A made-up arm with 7 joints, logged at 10 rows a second.
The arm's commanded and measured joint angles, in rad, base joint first. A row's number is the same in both.
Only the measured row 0 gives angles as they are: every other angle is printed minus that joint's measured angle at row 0.
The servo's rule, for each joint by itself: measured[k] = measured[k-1] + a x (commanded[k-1-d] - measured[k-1]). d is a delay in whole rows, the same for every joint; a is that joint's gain. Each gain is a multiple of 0.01, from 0.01 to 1. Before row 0 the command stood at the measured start. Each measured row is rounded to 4 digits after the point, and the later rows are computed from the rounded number. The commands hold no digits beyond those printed.
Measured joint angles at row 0: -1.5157 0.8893 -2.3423 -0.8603 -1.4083 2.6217 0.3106
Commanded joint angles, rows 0 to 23: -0.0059 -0.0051 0.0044 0.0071 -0.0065 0.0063 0.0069; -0.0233 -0.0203 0.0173 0.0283 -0.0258 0.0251 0.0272; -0.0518 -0.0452 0.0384 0.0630 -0.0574 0.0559 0.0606; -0.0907 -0.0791 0.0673 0.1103 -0.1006 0.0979 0.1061; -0.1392 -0.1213 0.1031 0.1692 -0.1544 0.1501 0.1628; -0.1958 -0.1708 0.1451 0.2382 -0.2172 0.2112 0.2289; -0.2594 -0.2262 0.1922 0.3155 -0.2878 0.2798 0.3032; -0.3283 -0.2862 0.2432 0.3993 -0.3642 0.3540 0.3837; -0.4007 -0.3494 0.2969 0.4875 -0.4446 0.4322 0.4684; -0.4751 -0.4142 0.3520 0.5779 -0.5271 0.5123 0.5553; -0.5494 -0.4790 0.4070 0.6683 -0.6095 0.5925 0.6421; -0.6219 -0.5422 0.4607 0.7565 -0.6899 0.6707 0.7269; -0.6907 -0.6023 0.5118 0.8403 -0.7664 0.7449 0.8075; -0.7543 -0.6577 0.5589 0.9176 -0.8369 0.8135 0.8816; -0.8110 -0.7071 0.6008 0.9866 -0.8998 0.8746 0.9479; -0.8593 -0.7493 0.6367 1.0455 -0.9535 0.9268 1.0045; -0.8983 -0.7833 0.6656 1.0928 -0.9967 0.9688 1.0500; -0.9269 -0.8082 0.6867 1.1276 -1.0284 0.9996 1.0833; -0.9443 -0.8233 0.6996 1.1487 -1.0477 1.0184 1.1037; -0.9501 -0.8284 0.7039 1.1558 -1.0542 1.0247 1.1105; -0.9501 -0.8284 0.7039 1.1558 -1.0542 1.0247 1.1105; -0.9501 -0.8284 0.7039 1.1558 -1.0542 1.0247 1.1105; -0.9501 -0.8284 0.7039 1.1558 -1.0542 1.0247 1.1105; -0.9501 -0.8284 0.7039 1.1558 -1.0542 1.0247 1.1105
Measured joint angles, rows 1 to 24: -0.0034 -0.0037 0.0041 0.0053 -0.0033 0.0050 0.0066; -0.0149 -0.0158 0.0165 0.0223 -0.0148 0.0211 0.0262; -0.0363 -0.0373 0.0371 0.0524 -0.0365 0.0489 0.0589; -0.0679 -0.0678 0.0655 0.0952 -0.0692 0.0881 0.1037; -0.1093 -0.1069 0.1008 0.1500 -0.1127 0.1377 0.1598; -0.1595 -0.1535 0.1424 0.2153 -0.1660 0.1965 0.2254; -0.2174 -0.2066 0.1892 0.2894 -0.2281 0.2631 0.2993; -0.2817 -0.2647 0.2400 0.3707 -0.2975 0.3358 0.3795; -0.3507 -0.3265 0.2935 0.4571 -0.3725 0.4129 0.4640; -0.4229 -0.3905 0.3485 0.5465 -0.4513 0.4924 0.5507; -0.4963 -0.4551 0.4035 0.6366 -0.5320 0.5725 0.6375; -0.5691 -0.5187 0.4573 0.7253 -0.6125 0.6511 0.7224; -0.6396 -0.5797 0.5085 0.8104 -0.6910 0.7261 0.8032; -0.7061 -0.6366 0.5559 0.8897 -0.7654 0.7960 0.8777; -0.7669 -0.6881 0.5981 0.9614 -0.8339 0.8589 0.9444; -0.8205 -0.7328 0.6344 1.0236 -0.8949 0.9132 1.0015; -0.8656 -0.7697 0.6637 1.0748 -0.9468 0.9577 1.0476; -0.9012 -0.7978 0.6853 1.1139 -0.9884 0.9912 1.0815; -0.9262 -0.8164 0.6987 1.1397 -1.0186 1.0130 1.1026; -0.9401 -0.8252 0.7036 1.1516 -1.0368 1.0224 1.1101; -0.9459 -0.8275 0.7039 1.1547 -1.0457 1.0242 1.1105; -0.9483 -0.8282 0.7039 1.1555 -1.0500 1.0246 1.1105; -0.9493 -0.8283 0.7039 1.1557 -1.0521 1.0247 1.1105; -0.9498 -0.8284 0.7039 1.1558 -1.0532 1.0247 1.1105
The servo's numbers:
d 0
a 0.58 0.73 0.94 0.74 0.51 0.80 0.95

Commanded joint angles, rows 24 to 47: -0.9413 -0.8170 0.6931 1.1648 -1.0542 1.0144 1.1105; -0.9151 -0.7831 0.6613 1.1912 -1.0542 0.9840 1.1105; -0.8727 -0.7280 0.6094 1.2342 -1.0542 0.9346 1.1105; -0.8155 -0.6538 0.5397 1.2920 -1.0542 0.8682 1.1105; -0.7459 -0.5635 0.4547 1.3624 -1.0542 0.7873 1.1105; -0.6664 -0.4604 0.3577 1.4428 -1.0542 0.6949 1.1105; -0.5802 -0.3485 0.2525 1.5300 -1.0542 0.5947 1.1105; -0.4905 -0.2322 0.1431 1.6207 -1.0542 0.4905 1.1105; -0.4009 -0.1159 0.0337 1.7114 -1.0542 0.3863 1.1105; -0.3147 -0.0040 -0.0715 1.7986 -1.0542 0.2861 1.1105; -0.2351 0.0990 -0.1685 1.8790 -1.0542 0.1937 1.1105; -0.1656 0.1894 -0.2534 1.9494 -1.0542 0.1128 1.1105; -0.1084 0.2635 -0.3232 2.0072 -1.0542 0.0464 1.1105; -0.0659 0.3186 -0.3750 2.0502 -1.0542 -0.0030 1.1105; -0.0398 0.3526 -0.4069 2.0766 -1.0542 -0.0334 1.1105; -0.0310 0.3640 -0.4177 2.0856 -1.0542 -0.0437 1.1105; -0.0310 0.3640 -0.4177 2.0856 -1.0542 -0.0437 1.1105; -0.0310 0.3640 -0.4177 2.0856 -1.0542 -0.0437 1.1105; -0.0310 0.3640 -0.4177 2.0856 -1.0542 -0.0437 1.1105; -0.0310 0.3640 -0.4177 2.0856 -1.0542 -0.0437 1.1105; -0.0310 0.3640 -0.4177 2.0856 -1.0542 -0.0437 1.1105; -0.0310 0.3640 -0.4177 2.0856 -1.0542 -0.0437 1.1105; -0.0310 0.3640 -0.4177 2.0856 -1.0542 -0.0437 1.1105; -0.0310 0.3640 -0.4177 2.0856 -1.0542 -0.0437 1.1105
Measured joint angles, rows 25 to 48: -0.9449 -0.8201 0.6937 1.1625 -1.0537 1.0165 1.1105; -0.9276 -0.7931 0.6632 1.1837 -1.0540 0.9905 1.1105; -0.8958 -0.7456 0.6126 1.2211 -1.0541 0.9458 1.1105; -0.8492 -0.6786 0.5441 1.2736 -1.0542 0.8837 1.1105; -0.7893 -0.5946 0.4601 1.3393 -1.0542 0.8066 1.1105; -0.7180 -0.4966 0.3638 1.4159 -1.0542 0.7172 1.1105; -0.6381 -0.3885 0.2592 1.5003 -1.0542 0.6192 1.1105; -0.5525 -0.2744 0.1501 1.5894 -1.0542 0.5162 1.1105; -0.4646 -0.1587 0.0407 1.6797 -1.0542 0.4123 1.1105; -0.3777 -0.0458 -0.0648 1.7677 -1.0542 0.3113 1.1105; -0.2950 0.0599 -0.1623 1.8501 -1.0542 0.2172 1.1105; -0.2199 0.1544 -0.2479 1.9236 -1.0542 0.1337 1.1105; -0.1552 0.2340 -0.3187 1.9855 -1.0542 0.0639 1.1105; -0.1034 0.2958 -0.3716 2.0334 -1.0542 0.0104 1.1105; -0.0665 0.3373 -0.4048 2.0654 -1.0542 -0.0246 1.1105; -0.0459 0.3568 -0.4169 2.0803 -1.0542 -0.0399 1.1105; -0.0373 0.3621 -0.4177 2.0842 -1.0542 -0.0429 1.1105; -0.0336 0.3635 -0.4177 2.0852 -1.0542 -0.0435 1.1105; -0.0321 0.3639 -0.4177 2.0855 -1.0542 -0.0437 1.1105; -0.0315 0.3640 -0.4177 2.0856 -1.0542 -0.0437 1.1105; -0.0312 0.3640 -0.4177 2.0856 -1.0542 -0.0437 1.1105; -0.0311 0.3640 -0.4177 2.0856 -1.0542 -0.0437 1.1105; -0.0310 0.3640 -0.4177 2.0856 -1.0542 -0.0437 1.1105; -0.0310 0.3640 -0.4177 2.0856 -1.0542 -0.0437 1.1105
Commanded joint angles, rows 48 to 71: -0.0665 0.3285 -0.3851 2.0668 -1.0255 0.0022 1.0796; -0.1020 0.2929 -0.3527 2.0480 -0.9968 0.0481 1.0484; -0.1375 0.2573 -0.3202 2.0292 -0.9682 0.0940 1.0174; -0.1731 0.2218 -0.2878 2.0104 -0.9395 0.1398 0.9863; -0.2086 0.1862 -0.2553 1.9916 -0.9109 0.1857 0.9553; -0.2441 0.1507 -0.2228 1.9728 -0.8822 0.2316 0.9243; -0.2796 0.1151 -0.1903 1.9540 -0.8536 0.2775 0.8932; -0.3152 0.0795 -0.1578 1.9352 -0.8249 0.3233 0.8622; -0.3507 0.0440 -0.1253 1.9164 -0.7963 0.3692 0.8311; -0.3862 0.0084 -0.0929 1.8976 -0.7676 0.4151 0.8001; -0.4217 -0.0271 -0.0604 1.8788 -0.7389 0.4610 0.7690; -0.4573 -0.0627 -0.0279 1.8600 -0.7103 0.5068 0.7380; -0.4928 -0.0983 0.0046 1.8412 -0.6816 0.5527 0.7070; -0.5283 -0.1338 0.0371 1.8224 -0.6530 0.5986 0.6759; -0.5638 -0.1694 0.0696 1.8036 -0.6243 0.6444 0.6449; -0.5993 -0.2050 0.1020 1.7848 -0.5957 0.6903 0.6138; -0.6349 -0.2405 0.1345 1.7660 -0.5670 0.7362 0.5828; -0.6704 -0.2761 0.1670 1.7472 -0.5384 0.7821 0.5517; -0.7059 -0.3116 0.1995 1.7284 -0.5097 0.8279 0.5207; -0.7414 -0.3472 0.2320 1.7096 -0.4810 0.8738 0.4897; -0.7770 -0.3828 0.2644 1.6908 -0.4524 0.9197 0.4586; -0.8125 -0.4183 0.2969 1.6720 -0.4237 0.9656 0.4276; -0.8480 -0.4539 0.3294 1.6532 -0.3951 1.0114 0.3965; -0.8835 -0.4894 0.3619 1.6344 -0.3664 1.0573 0.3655
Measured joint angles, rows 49 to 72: -0.0516 0.3381 -0.3871 2.0717 -1.0396 -0.0070 1.0811; -0.0808 0.3051 -0.3548 2.0542 -1.0178 0.0371 1.0500; -0.1137 0.2702 -0.3223 2.0357 -0.9925 0.0826 1.0190; -0.1482 0.2349 -0.2899 2.0170 -0.9655 0.1284 0.9879; -0.1832 0.1993 -0.2574 1.9982 -0.9377 0.1742 0.9569; -0.2185 0.1638 -0.2249 1.9794 -0.9094 0.2201 0.9259; -0.2539 0.1282 -0.1924 1.9606 -0.8809 0.2660 0.8948; -0.2895 0.0926 -0.1599 1.9418 -0.8523 0.3118 0.8638; -0.3250 0.0571 -0.1274 1.9230 -0.8237 0.3577 0.8327; -0.3605 0.0215 -0.0950 1.9042 -0.7951 0.4036 0.8017; -0.3960 -0.0140 -0.0625 1.8854 -0.7664 0.4495 0.7706; -0.4316 -0.0496 -0.0300 1.8666 -0.7378 0.4953 0.7396; -0.4671 -0.0852 0.0025 1.8478 -0.7091 0.5412 0.7086; -0.5026 -0.1207 0.0350 1.8290 -0.6805 0.5871 0.6775; -0.5381 -0.1563 0.0675 1.8102 -0.6518 0.6329 0.6465; -0.5736 -0.1919 0.0999 1.7914 -0.6232 0.6788 0.6154; -0.6092 -0.2274 0.1324 1.7726 -0.5945 0.7247 0.5844; -0.6447 -0.2630 0.1649 1.7538 -0.5659 0.7706 0.5533; -0.6802 -0.2985 0.1974 1.7350 -0.5372 0.8164 0.5223; -0.7157 -0.3341 0.2299 1.7162 -0.5085 0.8623 0.4913; -0.7513 -0.3697 0.2623 1.6974 -0.4799 0.9082 0.4602; -0.7868 -0.4052 0.2948 1.6786 -0.4512 0.9541 0.4292; -0.8223 -0.4408 0.3273 1.6598 -0.4226 0.9999 0.3981; -0.8578 -0.4763 0.3598 1.6410 -0.3939 1.0458 0.3671
